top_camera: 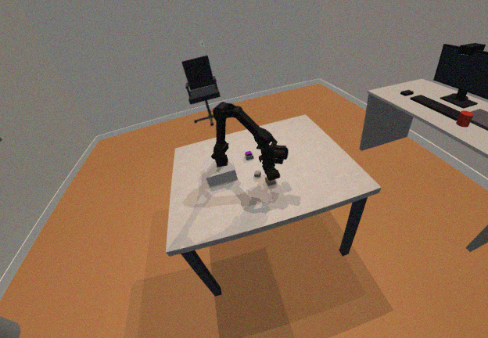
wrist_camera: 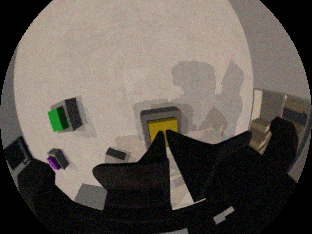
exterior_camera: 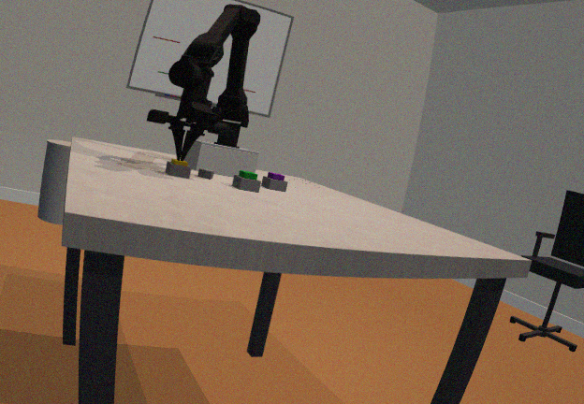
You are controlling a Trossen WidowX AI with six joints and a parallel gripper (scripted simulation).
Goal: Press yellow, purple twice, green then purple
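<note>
The yellow button lies 1 cm below my gripper tip. The rest, counted from my gripper tip: purple button 10 cm behind, 26 cm to the left; green button 1 cm ahead, 16 cm to the left; small grey block 7 cm behind, 8 cm to the left, 2 cm below.
</note>
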